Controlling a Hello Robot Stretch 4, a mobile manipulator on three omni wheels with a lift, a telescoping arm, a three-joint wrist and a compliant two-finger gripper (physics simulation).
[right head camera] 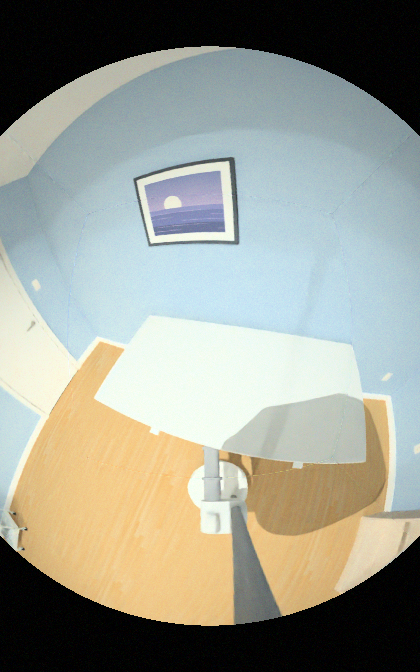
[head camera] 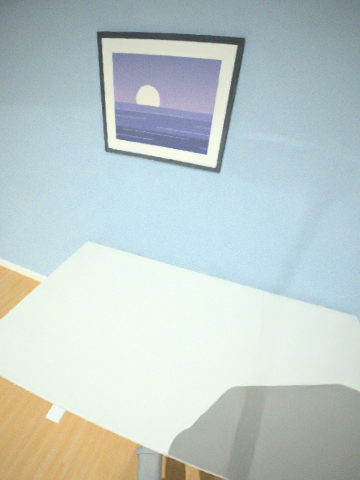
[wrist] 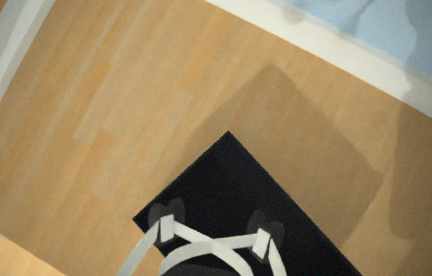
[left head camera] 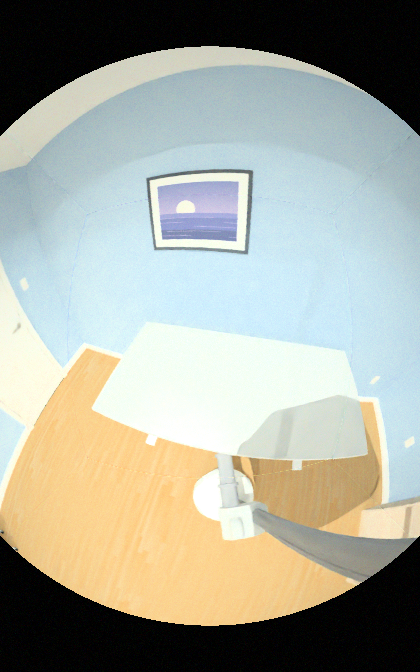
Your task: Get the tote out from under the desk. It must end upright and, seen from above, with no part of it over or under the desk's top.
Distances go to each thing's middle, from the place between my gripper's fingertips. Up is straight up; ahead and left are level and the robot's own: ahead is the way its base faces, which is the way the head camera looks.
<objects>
My hand is 70 mm past the black tote [wrist: 221, 190], 50 mm to the left of it and 190 mm above it. Also, from my hand: framed picture [head camera: 168, 97] 380 mm ahead, 130 mm to the left, 1250 mm above.
</objects>
